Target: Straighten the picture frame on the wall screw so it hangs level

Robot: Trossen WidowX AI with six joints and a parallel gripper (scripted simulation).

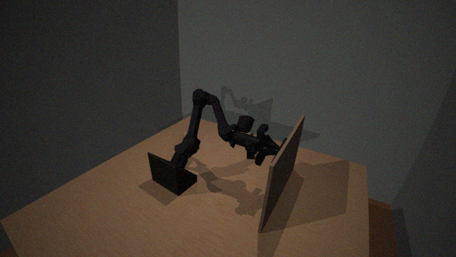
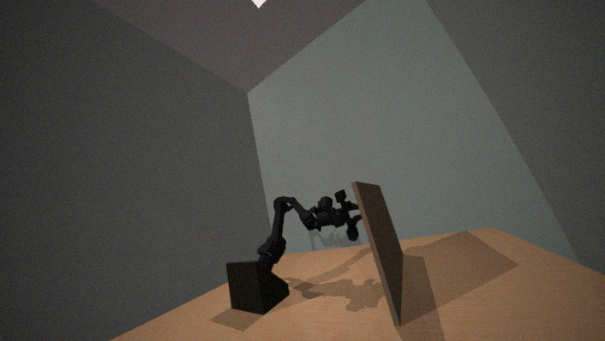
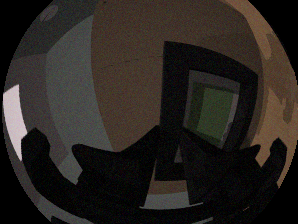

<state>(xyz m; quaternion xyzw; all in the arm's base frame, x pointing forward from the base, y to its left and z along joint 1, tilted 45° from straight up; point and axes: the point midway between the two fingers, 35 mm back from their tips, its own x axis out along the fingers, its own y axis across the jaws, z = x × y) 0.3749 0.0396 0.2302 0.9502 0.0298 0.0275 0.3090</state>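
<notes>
Now: the picture frame 50 mm below my gripper tip, 10 mm to the left of it and 10 mm ahead of it. From my gripper tip the other things lie so: wall panel: 70 mm below, 20 mm ahead.
</notes>
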